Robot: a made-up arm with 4 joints.
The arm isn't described. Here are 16 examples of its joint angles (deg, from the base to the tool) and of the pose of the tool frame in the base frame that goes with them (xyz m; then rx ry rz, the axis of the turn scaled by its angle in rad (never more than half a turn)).
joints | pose
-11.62 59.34 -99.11 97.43 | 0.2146 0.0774 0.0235 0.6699 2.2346 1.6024
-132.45 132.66 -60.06 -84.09 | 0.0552 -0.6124 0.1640 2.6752 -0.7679 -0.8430
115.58 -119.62 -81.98 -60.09 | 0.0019 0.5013 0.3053 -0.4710 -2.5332 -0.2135
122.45 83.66 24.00 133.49 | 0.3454 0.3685 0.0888 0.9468 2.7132 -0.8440
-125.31 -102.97 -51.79 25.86 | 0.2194 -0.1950 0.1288 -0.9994 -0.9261 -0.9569
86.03 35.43 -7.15 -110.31 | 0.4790 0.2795 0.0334 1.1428 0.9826 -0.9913
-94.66 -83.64 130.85 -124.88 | -0.2903 -0.1170 -0.1408 0.8326 -2.4866 1.0041
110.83 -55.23 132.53 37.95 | 0.2187 0.3094 0.2505 -0.1080 -0.6657 -1.1963
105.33 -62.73 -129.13 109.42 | 0.0006 0.1193 -0.1218 -2.1006 0.2390 -0.3722
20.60 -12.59 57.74 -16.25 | 0.1779 0.2143 -0.0066 0.3537 -0.9241 -0.6379
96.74 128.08 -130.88 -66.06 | 0.2302 0.5182 0.0766 -0.6871 -0.4832 0.1208
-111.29 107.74 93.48 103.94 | 0.2152 -0.5478 0.1170 -0.5010 -0.3981 -2.9004
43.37 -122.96 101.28 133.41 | -0.1986 0.4848 -0.1741 -0.7078 0.9031 0.4919
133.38 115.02 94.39 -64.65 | 0.1366 -0.0796 0.0599 -2.1329 0.6645 -0.2806
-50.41 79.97 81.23 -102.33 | 0.3232 0.0696 0.0114 0.5525 -0.1034 -0.2821
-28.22 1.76 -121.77 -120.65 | -0.0183 -0.4612 -0.2688 -2.4401 0.9300 -1.5469
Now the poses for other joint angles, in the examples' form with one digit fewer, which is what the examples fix.
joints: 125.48 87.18 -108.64 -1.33
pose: -0.085 0.237 0.318 0.267 -0.193 1.558
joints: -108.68 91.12 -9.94 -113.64
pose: 0.366 -0.393 -0.212 -2.038 -0.408 -0.238
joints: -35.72 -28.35 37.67 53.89
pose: -0.015 -0.038 -0.373 -1.036 -0.357 0.584
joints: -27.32 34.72 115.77 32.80
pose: 0.018 0.021 -0.369 -0.226 -1.877 1.214
